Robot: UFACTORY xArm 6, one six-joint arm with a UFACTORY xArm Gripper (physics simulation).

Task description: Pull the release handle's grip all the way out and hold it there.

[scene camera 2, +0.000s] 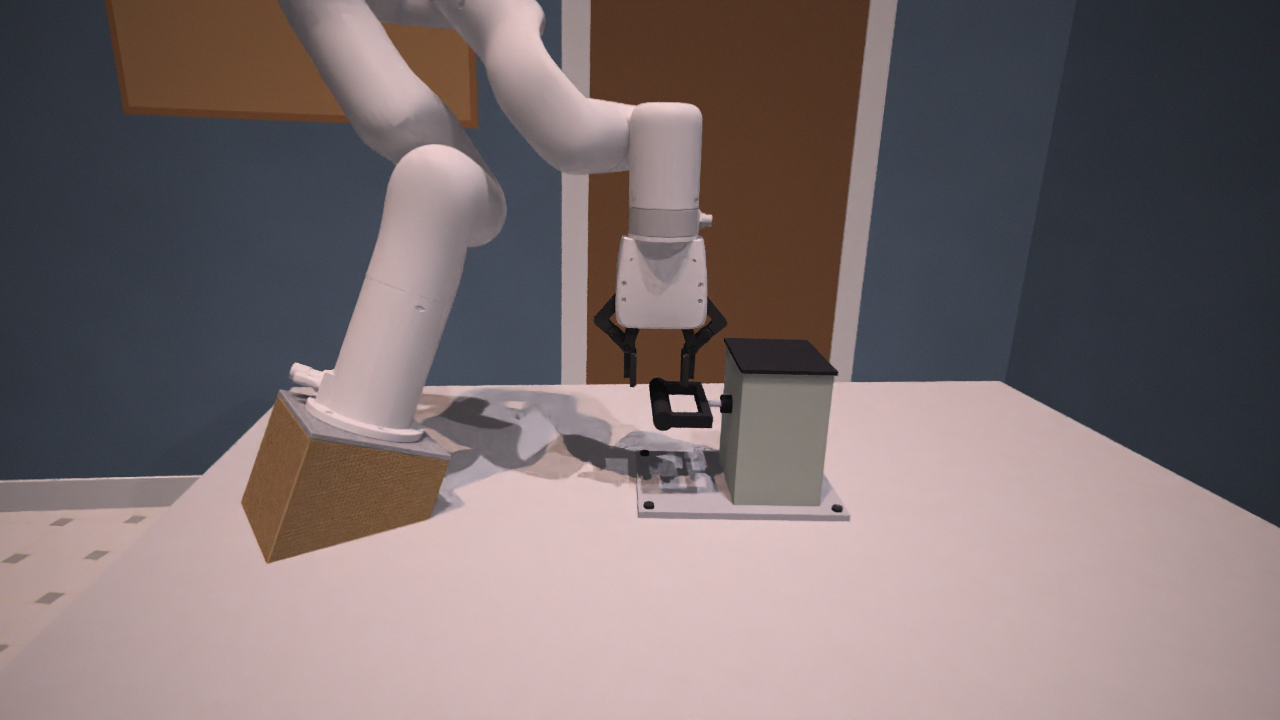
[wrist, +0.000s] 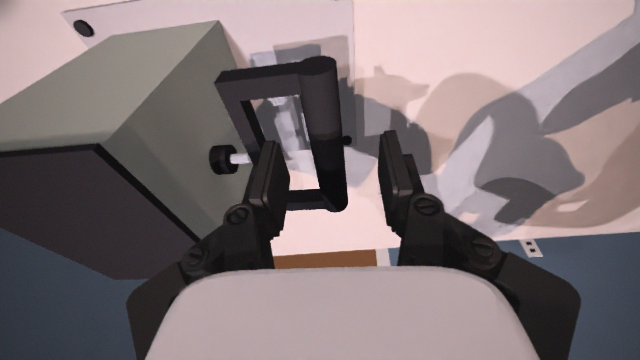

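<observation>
The release handle's black round grip is the outer bar of a rectangular black frame. A short light rod joins the frame to a black collar on the side of a grey-green box. Part of the rod shows between collar and frame. My gripper is partly open and empty, pointing down. Its fingertips are just above the grip, one on each side of it. The box-side finger hides part of the frame in the wrist view.
The box has a dark top and stands on a light base plate with black screws at its corners. The top rises above my fingertips' level, right beside them. My arm's wooden base block stands at the table's left.
</observation>
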